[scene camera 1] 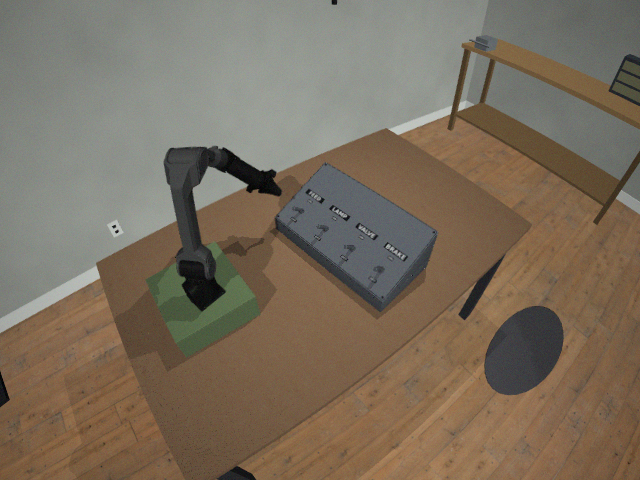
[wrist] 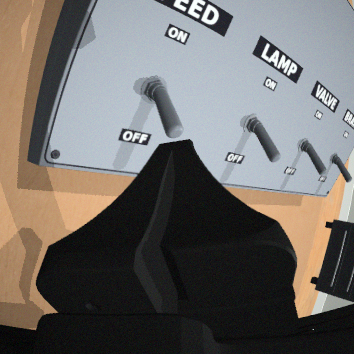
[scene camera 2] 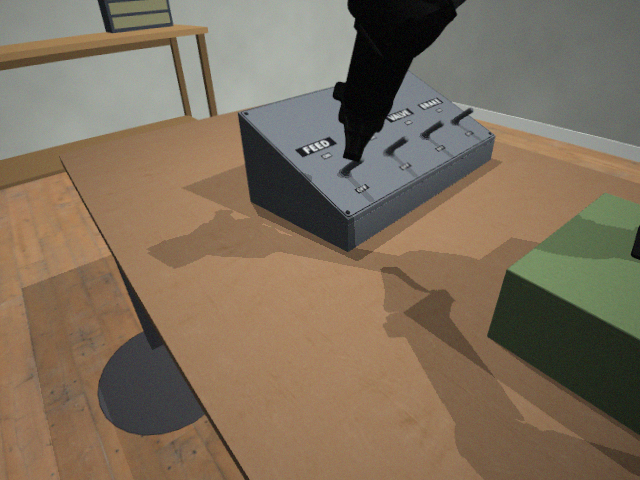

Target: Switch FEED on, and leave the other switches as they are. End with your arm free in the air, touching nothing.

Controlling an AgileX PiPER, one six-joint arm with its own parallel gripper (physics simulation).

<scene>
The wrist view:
my gripper: 178,161
grey sloped switch box: 94,111
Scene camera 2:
my gripper: 355,131
</scene>
